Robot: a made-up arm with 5 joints.
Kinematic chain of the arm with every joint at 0, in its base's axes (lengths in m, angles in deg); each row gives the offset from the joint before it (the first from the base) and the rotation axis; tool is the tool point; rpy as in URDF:
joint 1: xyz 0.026 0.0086 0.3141 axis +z
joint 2: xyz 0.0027 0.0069 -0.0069 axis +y
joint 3: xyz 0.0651 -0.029 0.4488 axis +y
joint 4: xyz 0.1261 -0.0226 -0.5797 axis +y
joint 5: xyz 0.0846 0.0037 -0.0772 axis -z
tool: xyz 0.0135 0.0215 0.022 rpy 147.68 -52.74 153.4
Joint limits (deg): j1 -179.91..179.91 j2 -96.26..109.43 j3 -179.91..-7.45 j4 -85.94..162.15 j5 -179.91..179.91
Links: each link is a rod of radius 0.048 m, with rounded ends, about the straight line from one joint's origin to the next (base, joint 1, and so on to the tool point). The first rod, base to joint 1, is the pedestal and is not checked.
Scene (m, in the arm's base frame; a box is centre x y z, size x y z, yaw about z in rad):
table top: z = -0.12
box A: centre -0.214 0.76 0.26 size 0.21 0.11 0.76 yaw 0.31
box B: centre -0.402 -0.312 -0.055 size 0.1 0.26 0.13 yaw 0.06
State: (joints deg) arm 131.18 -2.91 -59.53 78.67 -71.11
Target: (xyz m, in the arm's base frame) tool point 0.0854 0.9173 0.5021
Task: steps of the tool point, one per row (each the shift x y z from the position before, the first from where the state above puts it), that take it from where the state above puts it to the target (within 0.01 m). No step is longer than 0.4 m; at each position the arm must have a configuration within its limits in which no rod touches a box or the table.
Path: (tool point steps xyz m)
1: 0.0139 -0.0862 0.2857
2: 0.1189 -0.1601 0.2470
3: 0.2214 -0.1965 0.1566
4: 0.2962 -0.1886 0.0281
5: 0.3212 -0.1405 -0.1164
6: -0.2583 0.0672 0.1264
7: -0.2316 0.1562 0.0472
8: -0.1669 0.2204 -0.0342
9: -0.0784 0.2455 -0.1108
10: 0.0144 0.2270 -0.1765
11: 0.0923 0.1679 -0.2258
12: 0.1399 0.0799 -0.2552

